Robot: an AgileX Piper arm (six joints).
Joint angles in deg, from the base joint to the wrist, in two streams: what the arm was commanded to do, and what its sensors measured. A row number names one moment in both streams.
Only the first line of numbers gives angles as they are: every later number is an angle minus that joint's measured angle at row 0.
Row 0, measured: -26.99 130.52 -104.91 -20.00 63.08 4.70
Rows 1 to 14, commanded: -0.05 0.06 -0.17 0.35 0.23 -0.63; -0.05 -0.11 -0.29 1.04 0.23 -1.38; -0.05 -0.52 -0.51 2.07 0.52 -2.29; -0.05 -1.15 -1.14 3.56 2.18 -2.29; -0.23 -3.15 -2.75 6.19 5.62 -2.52; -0.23 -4.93 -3.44 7.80 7.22 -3.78; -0.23 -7.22 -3.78 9.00 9.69 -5.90; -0.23 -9.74 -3.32 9.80 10.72 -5.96; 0.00 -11.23 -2.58 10.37 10.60 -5.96; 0.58 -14.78 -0.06 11.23 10.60 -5.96; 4.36 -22.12 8.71 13.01 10.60 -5.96; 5.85 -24.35 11.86 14.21 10.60 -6.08; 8.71 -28.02 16.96 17.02 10.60 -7.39; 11.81 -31.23 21.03 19.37 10.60 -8.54
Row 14, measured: 8.54 -27.44 16.27 16.10 6.31 -6.82
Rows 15 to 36, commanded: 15.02 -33.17 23.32 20.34 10.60 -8.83; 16.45 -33.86 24.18 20.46 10.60 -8.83; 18.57 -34.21 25.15 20.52 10.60 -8.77; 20.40 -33.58 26.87 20.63 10.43 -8.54; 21.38 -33.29 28.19 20.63 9.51 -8.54; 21.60 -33.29 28.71 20.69 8.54 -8.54; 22.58 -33.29 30.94 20.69 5.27 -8.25; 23.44 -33.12 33.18 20.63 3.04 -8.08; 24.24 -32.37 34.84 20.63 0.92 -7.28; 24.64 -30.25 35.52 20.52 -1.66 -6.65; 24.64 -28.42 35.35 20.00 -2.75 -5.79; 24.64 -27.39 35.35 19.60 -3.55 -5.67; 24.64 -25.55 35.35 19.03 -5.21 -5.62; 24.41 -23.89 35.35 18.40 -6.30 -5.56; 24.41 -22.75 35.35 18.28 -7.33 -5.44; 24.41 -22.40 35.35 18.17 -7.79 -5.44; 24.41 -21.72 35.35 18.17 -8.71 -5.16; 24.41 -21.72 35.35 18.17 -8.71 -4.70; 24.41 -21.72 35.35 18.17 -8.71 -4.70; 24.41 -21.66 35.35 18.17 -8.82 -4.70; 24.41 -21.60 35.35 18.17 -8.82 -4.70; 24.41 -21.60 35.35 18.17 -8.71 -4.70
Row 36, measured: 24.58 -21.89 34.89 18.74 -8.19 -4.70
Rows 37 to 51, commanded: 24.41 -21.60 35.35 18.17 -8.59 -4.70; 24.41 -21.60 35.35 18.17 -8.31 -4.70; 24.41 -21.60 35.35 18.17 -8.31 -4.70; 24.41 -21.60 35.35 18.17 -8.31 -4.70; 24.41 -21.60 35.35 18.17 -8.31 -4.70; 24.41 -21.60 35.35 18.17 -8.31 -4.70; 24.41 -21.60 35.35 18.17 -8.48 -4.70; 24.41 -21.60 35.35 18.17 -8.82 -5.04; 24.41 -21.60 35.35 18.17 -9.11 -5.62; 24.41 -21.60 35.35 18.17 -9.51 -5.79; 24.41 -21.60 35.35 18.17 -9.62 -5.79; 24.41 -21.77 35.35 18.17 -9.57 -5.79; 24.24 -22.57 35.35 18.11 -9.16 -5.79; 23.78 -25.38 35.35 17.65 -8.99 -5.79; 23.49 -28.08 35.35 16.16 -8.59 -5.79
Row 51, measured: 24.24 -24.58 35.07 18.05 -9.28 -5.33
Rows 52 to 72, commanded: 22.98 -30.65 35.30 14.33 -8.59 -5.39; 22.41 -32.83 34.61 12.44 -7.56 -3.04; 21.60 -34.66 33.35 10.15 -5.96 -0.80; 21.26 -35.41 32.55 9.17 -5.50 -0.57; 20.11 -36.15 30.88 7.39 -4.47 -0.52; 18.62 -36.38 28.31 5.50 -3.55 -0.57; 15.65 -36.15 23.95 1.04 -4.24 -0.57; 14.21 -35.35 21.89 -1.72 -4.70 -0.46; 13.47 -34.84 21.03 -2.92 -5.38 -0.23; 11.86 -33.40 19.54 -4.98 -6.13 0.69; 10.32 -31.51 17.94 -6.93 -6.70 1.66; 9.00 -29.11 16.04 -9.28 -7.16 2.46; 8.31 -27.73 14.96 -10.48 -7.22 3.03; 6.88 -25.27 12.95 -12.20 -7.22 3.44; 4.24 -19.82 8.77 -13.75 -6.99 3.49; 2.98 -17.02 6.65 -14.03 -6.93 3.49; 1.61 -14.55 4.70 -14.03 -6.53 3.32; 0.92 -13.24 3.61 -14.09 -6.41 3.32; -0.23 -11.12 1.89 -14.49 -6.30 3.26; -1.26 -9.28 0.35 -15.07 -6.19 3.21; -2.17 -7.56 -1.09 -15.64 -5.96 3.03
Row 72, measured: -0.86 -9.57 0.75 -13.98 -6.41 3.15
